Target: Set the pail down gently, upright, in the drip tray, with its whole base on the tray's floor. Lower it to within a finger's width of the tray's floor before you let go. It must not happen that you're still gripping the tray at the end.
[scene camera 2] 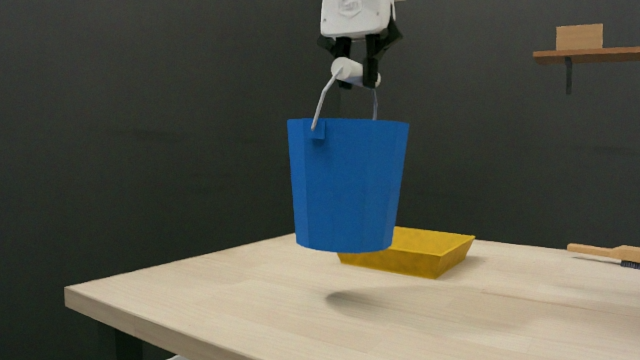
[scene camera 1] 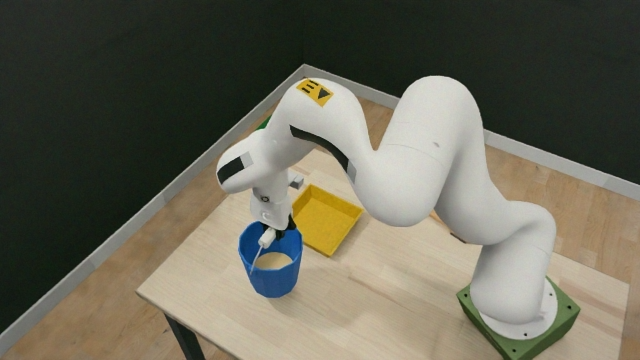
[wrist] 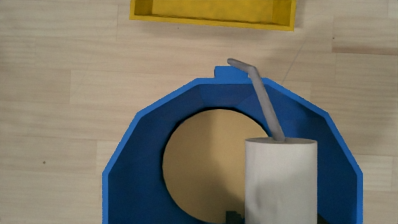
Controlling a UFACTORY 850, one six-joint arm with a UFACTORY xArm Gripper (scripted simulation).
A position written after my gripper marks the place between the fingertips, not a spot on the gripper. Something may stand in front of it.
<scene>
I see my gripper (scene camera 2: 356, 88), a yellow drip tray (scene camera 2: 447, 250) and a blue pail (scene camera 2: 346, 174).
The yellow drip tray also shows in scene camera 1 (scene camera 1: 323, 219). The blue pail is seen too in scene camera 1 (scene camera 1: 259, 251). My gripper also shows in scene camera 1 (scene camera 1: 274, 234).
</scene>
